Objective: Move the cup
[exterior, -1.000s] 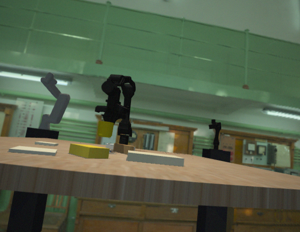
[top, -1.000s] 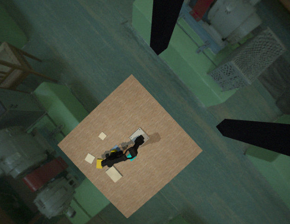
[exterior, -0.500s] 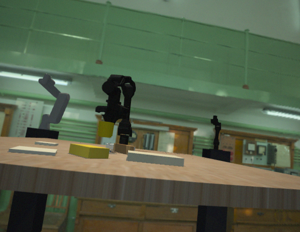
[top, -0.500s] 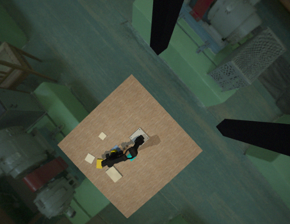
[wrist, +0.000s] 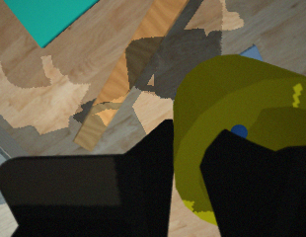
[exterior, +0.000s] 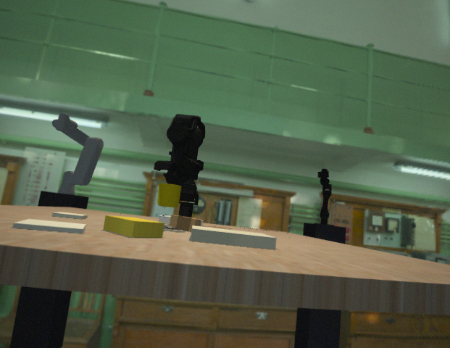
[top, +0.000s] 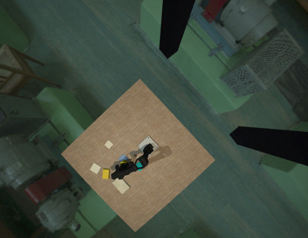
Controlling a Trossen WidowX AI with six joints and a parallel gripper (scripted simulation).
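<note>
Now: the cyan pad 5 cm behind my gripper tip, 14 cm to the left of it and 11 cm below it. Also, from my gripper tip: wooden bar: 1 cm behind, 4 cm to the left, 9 cm below; then yellow cup: 2 cm ahead, 1 cm to the right; then blue pad: 4 cm ahead, 5 cm to the right, 11 cm below.
</note>
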